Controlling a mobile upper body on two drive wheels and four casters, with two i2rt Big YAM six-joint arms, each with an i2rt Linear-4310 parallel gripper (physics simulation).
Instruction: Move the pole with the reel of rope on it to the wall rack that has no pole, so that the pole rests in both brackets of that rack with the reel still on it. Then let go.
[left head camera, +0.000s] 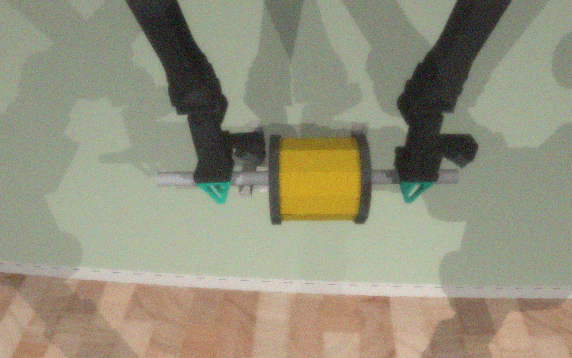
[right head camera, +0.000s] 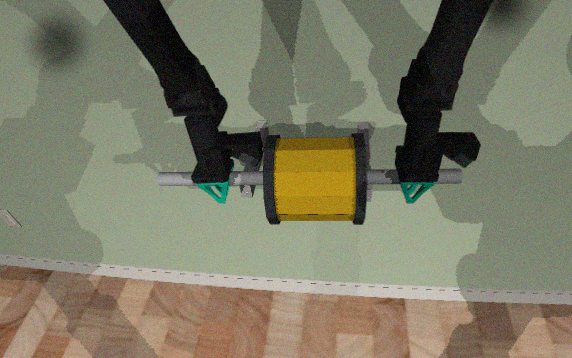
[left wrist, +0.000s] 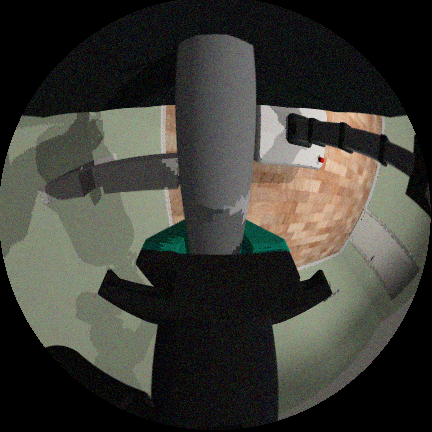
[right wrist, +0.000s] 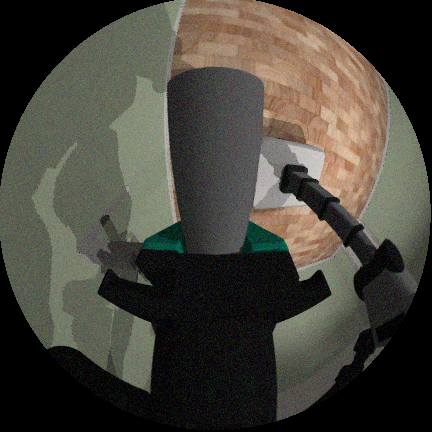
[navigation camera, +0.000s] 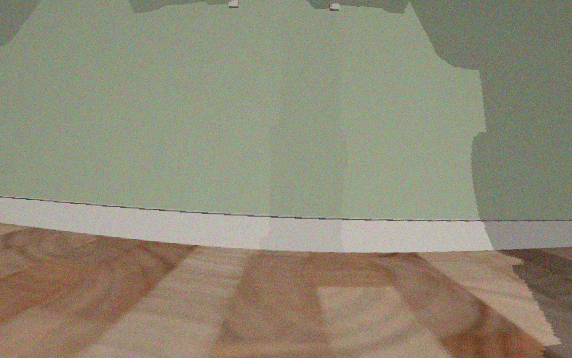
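Note:
The grey pole is level, with the yellow reel between its dark flanges at mid-pole. My left gripper is shut on the pole left of the reel. My right gripper is shut on it right of the reel. The pole crosses over the rack's left bracket; contact cannot be told. The right bracket is mostly hidden by the reel.
The green wall stands behind the pole, above a white skirting and wooden floor. A white box-like body and a black jointed arm show in the wrist views.

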